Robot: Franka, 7 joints.
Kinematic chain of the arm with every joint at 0, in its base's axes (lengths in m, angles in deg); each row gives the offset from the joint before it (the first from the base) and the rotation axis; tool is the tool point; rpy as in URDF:
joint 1: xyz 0 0 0.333 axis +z
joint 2: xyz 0 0 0 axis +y
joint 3: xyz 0 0 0.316 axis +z
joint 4: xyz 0.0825 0 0 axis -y
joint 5: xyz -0.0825 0 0.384 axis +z
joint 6: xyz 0 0 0 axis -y
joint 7: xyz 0.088 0 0 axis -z
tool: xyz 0 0 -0.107 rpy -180 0 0
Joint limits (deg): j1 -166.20..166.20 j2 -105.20..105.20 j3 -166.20..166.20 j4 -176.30..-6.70 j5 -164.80..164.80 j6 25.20..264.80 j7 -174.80..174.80
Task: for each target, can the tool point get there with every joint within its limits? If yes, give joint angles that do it. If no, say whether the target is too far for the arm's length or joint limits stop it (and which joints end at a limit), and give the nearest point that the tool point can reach.
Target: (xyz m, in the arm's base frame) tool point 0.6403 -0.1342 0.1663
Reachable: yes | joints -141.12 -61.76 123.67 -102.90 -35.89 143.82 -61.13
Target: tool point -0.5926 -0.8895 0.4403
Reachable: no: too far | nearest point -0.4733 -0.7104 0.4187 | short by 0.216 m
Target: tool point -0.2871 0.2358 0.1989
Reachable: yes | joints 75.80 41.18 39.00 -153.57 106.24 61.07 88.89
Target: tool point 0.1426 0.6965 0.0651
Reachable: yes | joints 97.99 77.28 -16.48 -61.86 97.47 195.38 78.89
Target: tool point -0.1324 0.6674 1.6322
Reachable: no: too far | nearest point -0.0774 0.3904 1.0930 | short by 0.609 m
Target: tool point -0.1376 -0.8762 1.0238
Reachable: no: too far | nearest point -0.1050 -0.6686 0.8602 | short by 0.266 m
